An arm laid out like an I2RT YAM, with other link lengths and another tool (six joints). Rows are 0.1 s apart.
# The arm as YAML. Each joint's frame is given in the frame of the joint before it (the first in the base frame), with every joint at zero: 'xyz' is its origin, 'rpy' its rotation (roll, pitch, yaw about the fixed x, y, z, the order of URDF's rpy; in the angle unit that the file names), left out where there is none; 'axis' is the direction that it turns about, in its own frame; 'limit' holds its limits. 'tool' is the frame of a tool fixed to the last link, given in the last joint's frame.
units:
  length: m
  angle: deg
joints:
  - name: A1
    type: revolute
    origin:
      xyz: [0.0, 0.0, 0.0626]
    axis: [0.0, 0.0, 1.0]
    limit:
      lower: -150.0
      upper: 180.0
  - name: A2
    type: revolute
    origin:
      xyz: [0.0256, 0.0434, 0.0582]
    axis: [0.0, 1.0, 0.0]
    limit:
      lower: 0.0
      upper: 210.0
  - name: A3
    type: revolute
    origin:
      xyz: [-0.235, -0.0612, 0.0]
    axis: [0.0, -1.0, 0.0]
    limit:
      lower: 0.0
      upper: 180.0
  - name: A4
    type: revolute
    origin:
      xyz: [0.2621, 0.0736, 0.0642]
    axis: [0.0, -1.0, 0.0]
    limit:
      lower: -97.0
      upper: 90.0
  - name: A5
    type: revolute
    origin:
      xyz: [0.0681, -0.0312, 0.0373]
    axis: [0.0, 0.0, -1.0]
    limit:
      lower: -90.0
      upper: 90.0
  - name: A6
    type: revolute
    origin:
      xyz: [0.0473, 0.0, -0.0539]
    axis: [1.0, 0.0, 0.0]
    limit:
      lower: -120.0
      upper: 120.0
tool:
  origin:
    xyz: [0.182, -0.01, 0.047]
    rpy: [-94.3, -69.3, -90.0]
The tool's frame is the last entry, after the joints.
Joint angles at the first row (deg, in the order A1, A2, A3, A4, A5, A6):
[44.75, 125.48, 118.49, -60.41, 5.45, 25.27]
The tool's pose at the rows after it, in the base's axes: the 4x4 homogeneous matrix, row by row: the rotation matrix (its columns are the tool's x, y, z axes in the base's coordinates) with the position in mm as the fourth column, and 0 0 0 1 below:
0.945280 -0.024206 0.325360 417.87; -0.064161 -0.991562 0.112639 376.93; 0.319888 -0.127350 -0.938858 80.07; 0 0 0 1
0.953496 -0.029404 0.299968 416.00; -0.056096 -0.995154 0.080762 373.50; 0.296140 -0.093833 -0.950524 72.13; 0 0 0 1
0.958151 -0.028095 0.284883 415.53; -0.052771 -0.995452 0.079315 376.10; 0.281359 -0.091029 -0.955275 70.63; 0 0 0 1
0.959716 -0.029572 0.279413 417.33; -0.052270 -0.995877 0.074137 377.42; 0.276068 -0.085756 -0.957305 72.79; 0 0 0 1
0.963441 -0.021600 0.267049 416.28; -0.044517 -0.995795 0.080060 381.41; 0.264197 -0.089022 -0.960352 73.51; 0 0 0 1
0.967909 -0.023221 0.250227 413.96; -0.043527 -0.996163 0.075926 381.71; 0.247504 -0.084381 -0.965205 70.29; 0 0 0 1
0.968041 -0.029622 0.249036 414.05; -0.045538 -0.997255 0.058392 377.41; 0.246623 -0.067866 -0.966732 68.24; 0 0 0 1
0.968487 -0.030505 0.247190 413.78; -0.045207 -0.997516 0.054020 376.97; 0.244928 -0.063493 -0.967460 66.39; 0 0 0 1
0.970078 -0.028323 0.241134 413.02; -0.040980 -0.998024 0.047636 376.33; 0.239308 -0.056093 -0.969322 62.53; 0 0 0 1
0.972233 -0.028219 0.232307 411.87; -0.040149 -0.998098 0.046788 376.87; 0.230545 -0.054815 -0.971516 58.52; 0 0 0 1
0.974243 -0.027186 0.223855 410.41; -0.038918 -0.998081 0.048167 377.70; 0.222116 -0.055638 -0.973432 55.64; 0 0 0 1
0.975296 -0.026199 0.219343 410.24; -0.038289 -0.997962 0.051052 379.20; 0.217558 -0.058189 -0.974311 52.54; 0 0 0 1
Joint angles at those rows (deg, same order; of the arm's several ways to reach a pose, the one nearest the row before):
[44.74, 127.13, 121.30, -62.77, 5.57, 24.88]
[44.74, 129.70, 124.64, -65.97, 5.85, 24.92]
[44.74, 131.53, 127.60, -67.84, 5.29, 24.94]
[44.70, 133.50, 131.42, -70.13, 5.27, 24.96]
[44.74, 135.11, 134.45, -71.88, 4.52, 24.70]
[44.74, 136.29, 136.13, -73.28, 4.01, 24.86]
[44.70, 136.56, 136.32, -73.94, 4.69, 25.00]
[44.74, 136.77, 136.33, -74.00, 4.80, 25.05]
[44.74, 137.15, 136.32, -74.13, 4.81, 24.90]
[44.73, 137.55, 136.32, -74.15, 4.49, 24.94]
[44.74, 137.81, 136.29, -74.18, 4.09, 24.96]
[44.74, 138.13, 136.23, -73.87, 3.79, 24.96]

